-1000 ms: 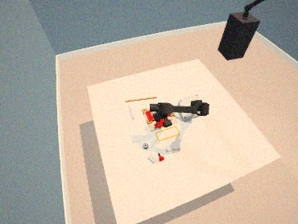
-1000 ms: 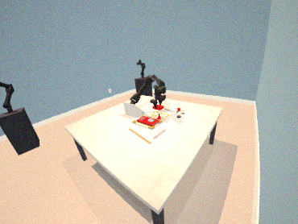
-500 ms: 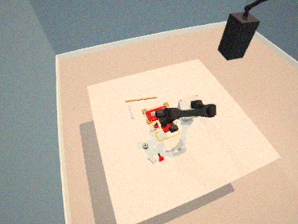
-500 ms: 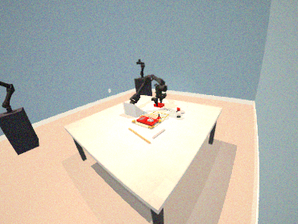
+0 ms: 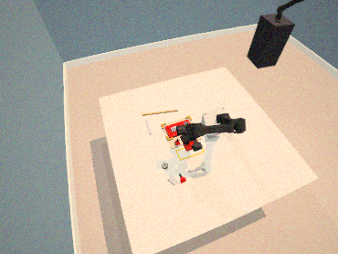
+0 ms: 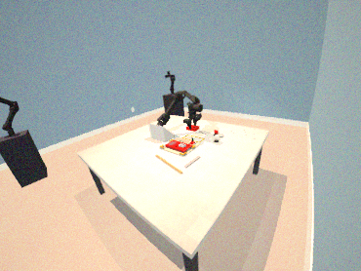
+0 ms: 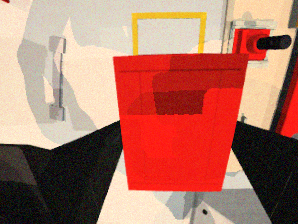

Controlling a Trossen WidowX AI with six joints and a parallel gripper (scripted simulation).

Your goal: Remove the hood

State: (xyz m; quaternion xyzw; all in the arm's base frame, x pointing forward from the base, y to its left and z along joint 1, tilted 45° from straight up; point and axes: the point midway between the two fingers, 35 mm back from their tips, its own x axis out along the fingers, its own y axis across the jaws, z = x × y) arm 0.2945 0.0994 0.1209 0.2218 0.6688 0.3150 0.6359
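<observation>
Right now the grey bar is 150 mm to the left of my gripper tip and 100 mm below it. From my gripper tip the other things lie so: hood right at my gripper tip; thin wooden stick 120 mm ahead, 410 mm to the right, 100 mm below.
</observation>
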